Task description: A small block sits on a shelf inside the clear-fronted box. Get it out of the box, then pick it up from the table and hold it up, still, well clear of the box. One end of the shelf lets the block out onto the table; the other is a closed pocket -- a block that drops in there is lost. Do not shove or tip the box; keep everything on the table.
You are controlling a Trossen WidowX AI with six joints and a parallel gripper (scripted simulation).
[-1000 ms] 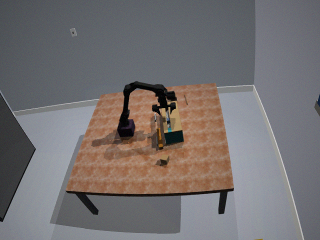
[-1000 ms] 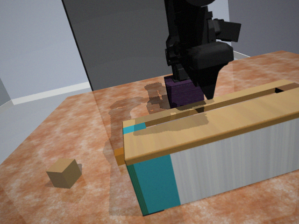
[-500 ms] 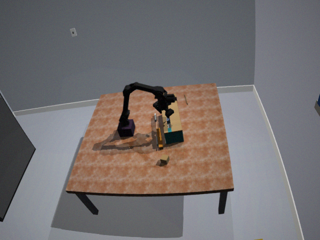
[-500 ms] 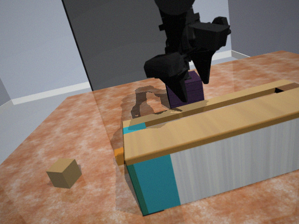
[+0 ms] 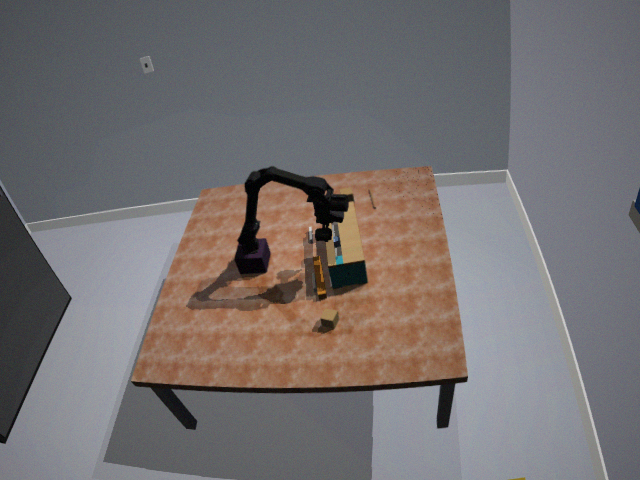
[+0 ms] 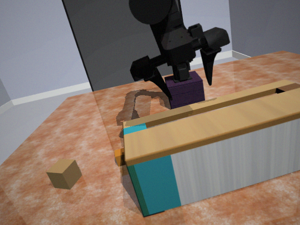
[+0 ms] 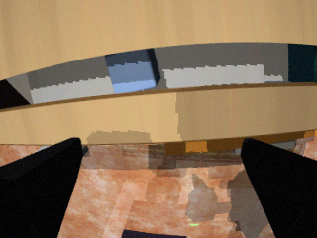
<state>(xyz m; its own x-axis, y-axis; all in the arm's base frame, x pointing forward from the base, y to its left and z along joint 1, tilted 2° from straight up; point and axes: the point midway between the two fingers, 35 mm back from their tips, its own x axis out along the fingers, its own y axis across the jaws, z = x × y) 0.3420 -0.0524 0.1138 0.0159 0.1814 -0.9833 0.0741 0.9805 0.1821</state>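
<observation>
The box is 2 cm ahead of my gripper tip, 4 cm to the left of it and 10 cm below it. The rest, counted from my gripper tip: light-blue block 3 cm ahead, 3 cm to the left, 8 cm below.
</observation>
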